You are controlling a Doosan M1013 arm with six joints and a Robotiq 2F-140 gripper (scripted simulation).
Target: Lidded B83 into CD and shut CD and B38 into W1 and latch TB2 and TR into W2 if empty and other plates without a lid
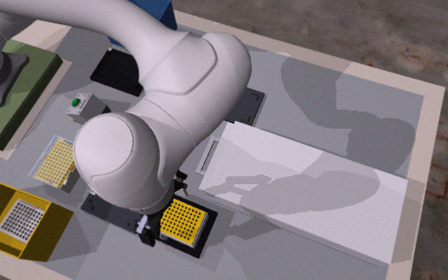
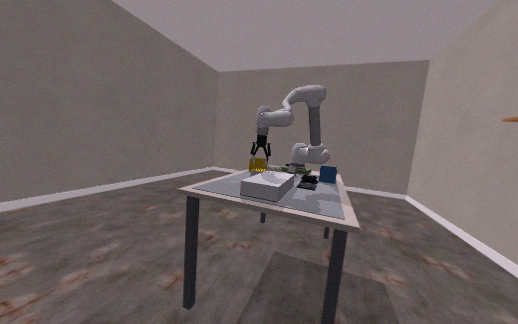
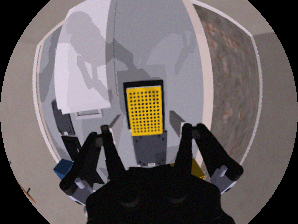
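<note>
The yellow tip rack lies 9 cm below my hand and 1 cm behind it. The rest, counted from my hand: flat grey lid: 17 cm to the left, 14 cm ahead, 11 cm below; clear assay plate: 17 cm to the left, 14 cm ahead, 12 cm below; cooler drawer: 17 cm ahead, 16 cm to the left, 11 cm below.
</note>
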